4 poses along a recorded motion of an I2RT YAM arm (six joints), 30 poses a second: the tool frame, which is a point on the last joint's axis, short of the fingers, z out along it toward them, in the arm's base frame.
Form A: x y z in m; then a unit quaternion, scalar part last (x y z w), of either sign.
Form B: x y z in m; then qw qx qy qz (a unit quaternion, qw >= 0). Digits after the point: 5 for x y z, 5 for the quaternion.
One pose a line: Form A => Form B
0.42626 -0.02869 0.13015 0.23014 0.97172 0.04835 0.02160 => 0.42626 -0.02869 0.13015 0.02160 0.23014 0.97172 0.04835
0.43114 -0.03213 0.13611 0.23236 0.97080 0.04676 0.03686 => 0.43114 -0.03213 0.13611 0.03686 0.23236 0.97080 0.04676
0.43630 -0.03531 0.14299 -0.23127 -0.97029 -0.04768 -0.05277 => 0.43630 -0.03531 0.14299 0.05277 0.23127 0.97029 0.04768
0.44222 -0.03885 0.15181 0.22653 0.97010 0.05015 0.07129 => 0.44222 -0.03885 0.15181 0.07129 0.22653 0.97010 0.05015
